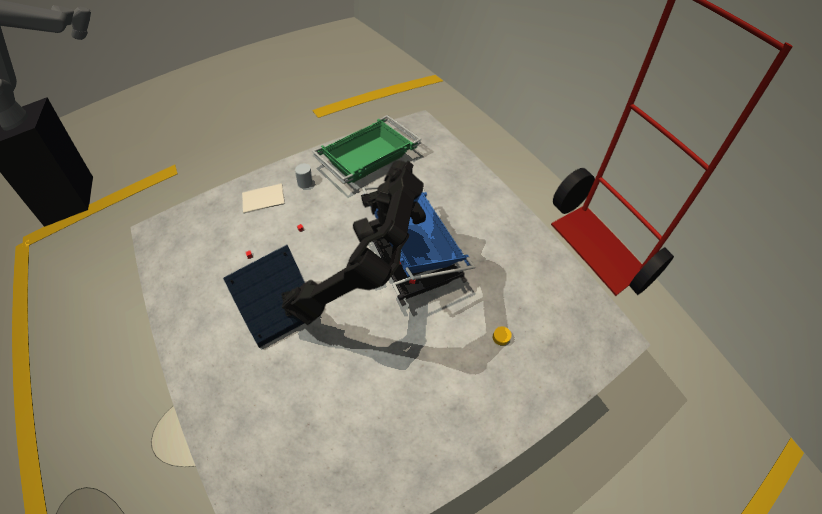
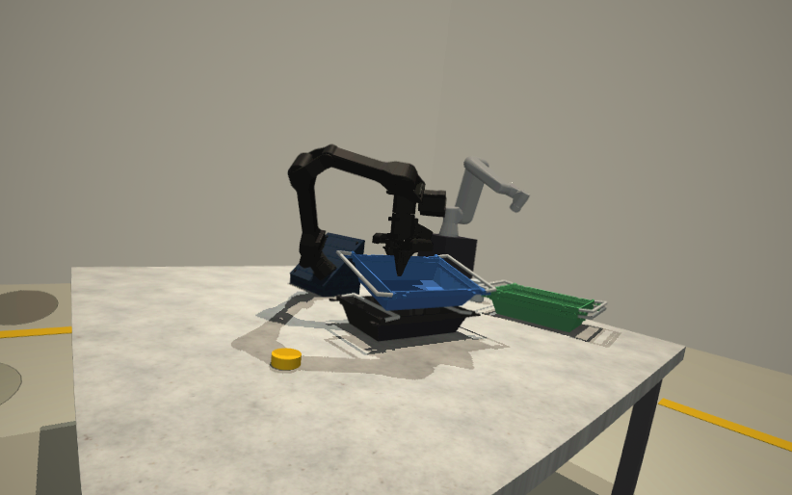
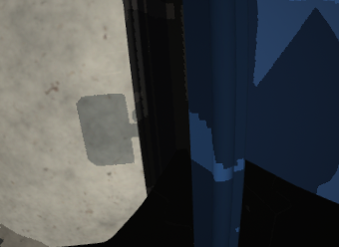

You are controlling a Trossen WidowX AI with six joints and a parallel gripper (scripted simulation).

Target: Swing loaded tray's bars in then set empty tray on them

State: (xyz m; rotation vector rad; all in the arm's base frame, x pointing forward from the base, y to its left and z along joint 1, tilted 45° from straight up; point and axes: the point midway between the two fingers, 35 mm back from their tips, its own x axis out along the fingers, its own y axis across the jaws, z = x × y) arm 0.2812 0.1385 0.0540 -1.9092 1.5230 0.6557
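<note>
The blue tray is 8 cm ahead of my gripper tip and 1 cm above it. From my gripper tip the other things lie so: beige card: 30 cm behind, 43 cm to the left, 11 cm below; then grey cylinder: 14 cm behind, 44 cm to the left, 8 cm below; then yellow disc: 19 cm ahead, 34 cm to the right, 11 cm below.
</note>
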